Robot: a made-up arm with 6 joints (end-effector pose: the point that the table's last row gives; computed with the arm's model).
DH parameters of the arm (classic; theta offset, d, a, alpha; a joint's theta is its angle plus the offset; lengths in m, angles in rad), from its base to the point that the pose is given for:
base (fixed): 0 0 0 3.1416
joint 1: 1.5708 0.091 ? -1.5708
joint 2: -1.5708 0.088 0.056 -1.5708
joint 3: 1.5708 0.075 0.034 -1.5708
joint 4: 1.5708 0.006 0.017 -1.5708
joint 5: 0 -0.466 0.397 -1.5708
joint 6: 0.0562 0 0.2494 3.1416
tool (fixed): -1.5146 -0.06 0 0
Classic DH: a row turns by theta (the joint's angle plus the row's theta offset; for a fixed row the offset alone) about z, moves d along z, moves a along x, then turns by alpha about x.
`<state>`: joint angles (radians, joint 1 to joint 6).
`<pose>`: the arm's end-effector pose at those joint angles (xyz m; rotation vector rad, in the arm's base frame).
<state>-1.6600 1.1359 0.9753 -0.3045 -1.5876 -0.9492</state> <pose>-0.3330 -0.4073 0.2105 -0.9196 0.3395 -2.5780</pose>
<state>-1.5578 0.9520 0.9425 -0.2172 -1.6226 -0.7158</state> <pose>-0.3586 -0.3652 0.3254 -1.2315 0.1911 -2.8321</pose>
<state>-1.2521 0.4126 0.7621 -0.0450 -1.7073 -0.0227</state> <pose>-0.1929 -0.1184 0.6555 1.4596 0.4122 1.7423</pose>
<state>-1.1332 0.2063 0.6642 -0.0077 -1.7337 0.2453</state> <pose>-0.0117 -0.0301 0.7173 1.5092 0.6570 1.2905</pose>
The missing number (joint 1, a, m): 0.063
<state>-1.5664 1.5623 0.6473 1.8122 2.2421 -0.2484</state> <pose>0.2722 0.4675 -0.5266 0.2329 1.3722 -0.1229</pose>
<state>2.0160 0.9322 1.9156 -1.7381 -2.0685 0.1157</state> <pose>-0.4878 0.8488 0.0265 0.0892 -2.1714 0.6509</pose>
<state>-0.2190 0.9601 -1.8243 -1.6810 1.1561 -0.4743</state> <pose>-0.6037 -0.5603 0.2249 1.6219 -1.8509 1.3862</pose>
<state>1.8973 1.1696 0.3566 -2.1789 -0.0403 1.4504</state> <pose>-0.4511 0.2515 0.7072 0.5163 1.1626 0.8803</pose>
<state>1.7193 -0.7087 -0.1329 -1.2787 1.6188 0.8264</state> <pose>-0.2088 0.0360 -1.0325 -0.3223 2.0981 -2.2409</pose>
